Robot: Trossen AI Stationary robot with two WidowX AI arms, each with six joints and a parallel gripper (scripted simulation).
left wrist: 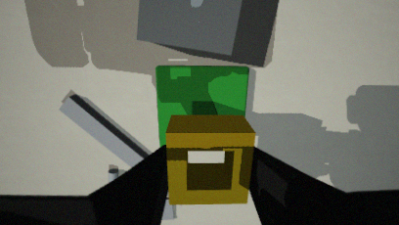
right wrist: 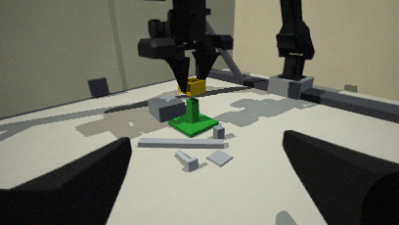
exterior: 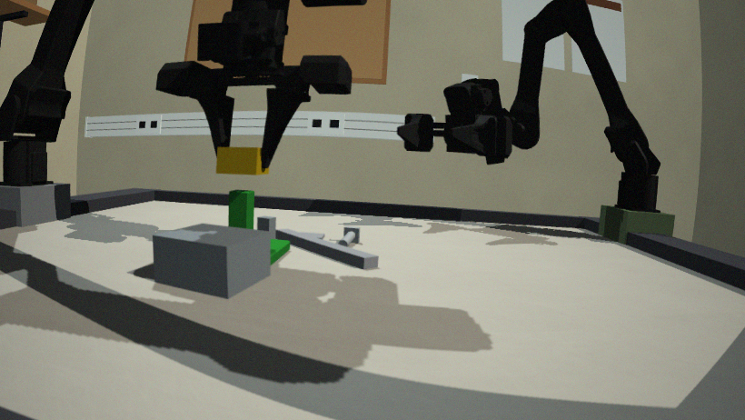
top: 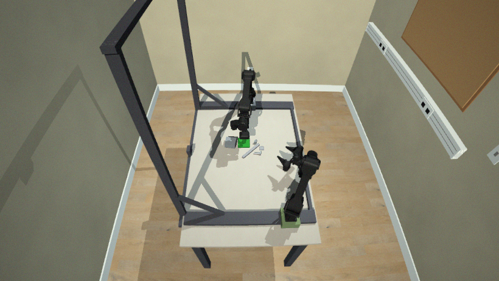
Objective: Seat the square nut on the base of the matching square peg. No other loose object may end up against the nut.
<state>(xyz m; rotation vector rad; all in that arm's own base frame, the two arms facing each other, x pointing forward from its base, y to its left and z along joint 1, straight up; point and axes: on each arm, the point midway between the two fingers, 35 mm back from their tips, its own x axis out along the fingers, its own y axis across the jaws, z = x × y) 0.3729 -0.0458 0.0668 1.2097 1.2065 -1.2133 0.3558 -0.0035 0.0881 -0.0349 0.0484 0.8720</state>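
The small grey cube lies 80 mm ahead of my left hand, 20 mm to the right of it and 100 mm below it. Round my left hand: long grey bar 30 mm ahead, 80 mm to the right, 110 mm below; then flat grey plate 110 mm ahead, 70 mm to the right, 110 mm below; then grey block 90 mm behind, 10 mm to the left, 100 mm below.
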